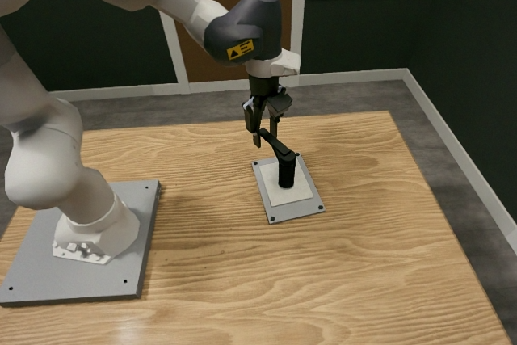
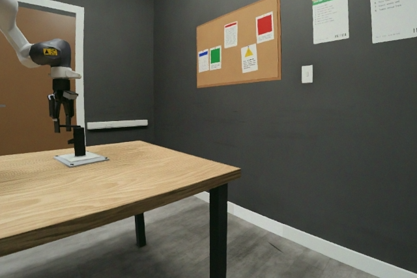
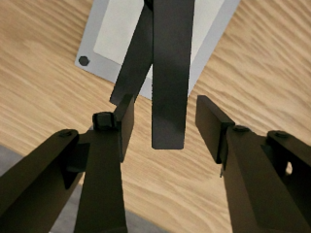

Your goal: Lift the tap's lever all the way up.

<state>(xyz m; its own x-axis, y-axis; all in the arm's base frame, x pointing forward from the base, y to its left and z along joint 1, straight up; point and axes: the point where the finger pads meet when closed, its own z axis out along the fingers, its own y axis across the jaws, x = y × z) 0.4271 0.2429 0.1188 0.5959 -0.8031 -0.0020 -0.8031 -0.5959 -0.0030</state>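
Now: the lever 3 cm to the right of my hand and 2 cm ahead of it. From my hand the other things lie so: tap (6 cm to the right, 4 cm below, 4 cm ahead).
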